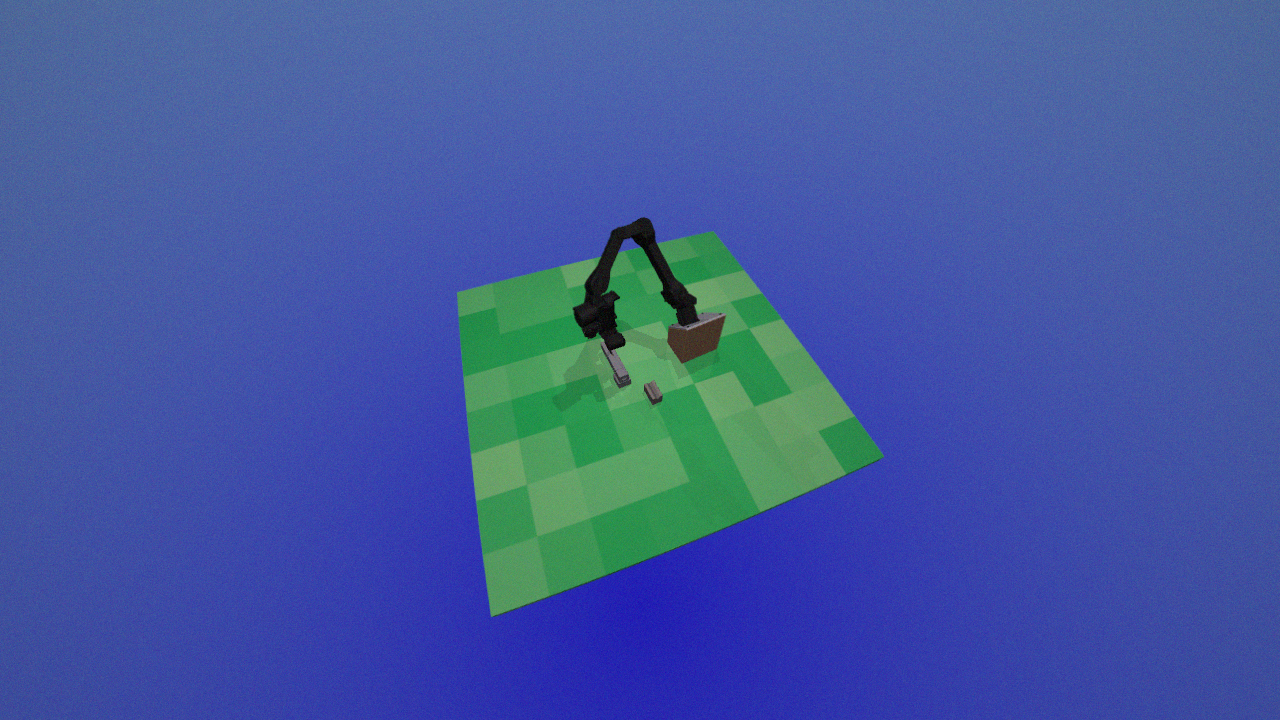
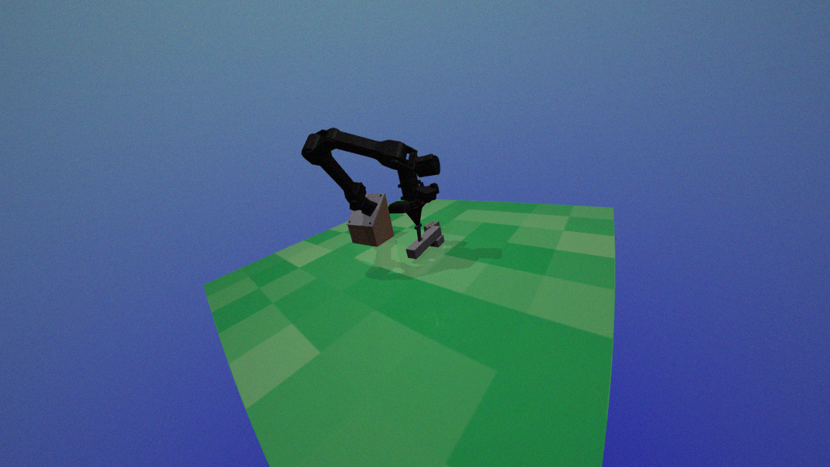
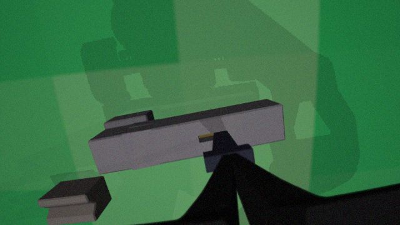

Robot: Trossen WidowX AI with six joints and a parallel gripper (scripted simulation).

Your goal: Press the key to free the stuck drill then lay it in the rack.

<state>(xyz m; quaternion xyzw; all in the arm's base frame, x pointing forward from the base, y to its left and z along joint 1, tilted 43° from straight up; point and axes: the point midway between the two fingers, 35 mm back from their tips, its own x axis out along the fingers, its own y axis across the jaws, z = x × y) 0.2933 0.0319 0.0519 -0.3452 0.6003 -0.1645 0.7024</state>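
Now: gripper tip 2 cm past the drill, 6 cm to the right of it and 7 cm above it. From my gripper tip the other things lie so: dark part: 3 cm below; rack: 12 cm behind, 19 cm to the left, 10 cm below.
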